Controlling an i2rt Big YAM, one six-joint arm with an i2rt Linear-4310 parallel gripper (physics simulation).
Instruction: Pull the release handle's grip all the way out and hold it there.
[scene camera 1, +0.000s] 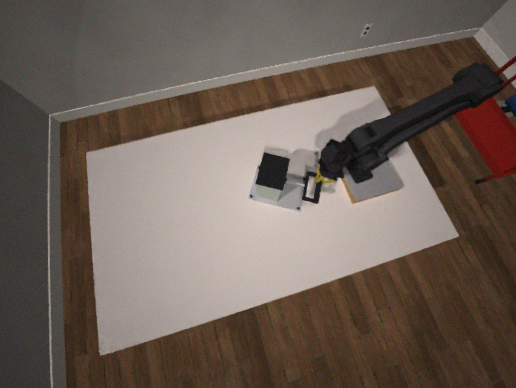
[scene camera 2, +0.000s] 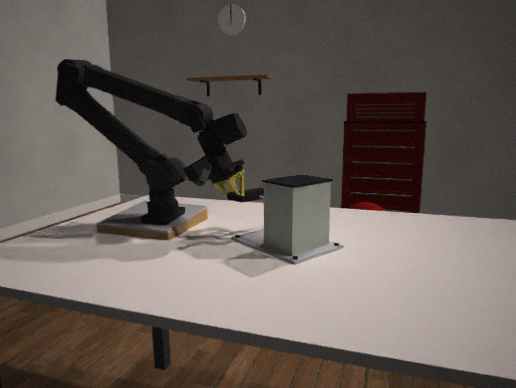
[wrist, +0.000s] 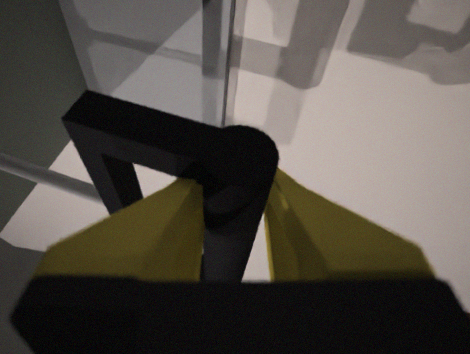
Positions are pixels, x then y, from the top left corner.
Scene:
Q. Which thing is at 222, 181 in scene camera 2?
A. My gripper.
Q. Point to my gripper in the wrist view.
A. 234, 176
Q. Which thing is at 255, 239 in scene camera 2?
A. A grey base plate.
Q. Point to a grey base plate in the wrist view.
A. At 179, 64

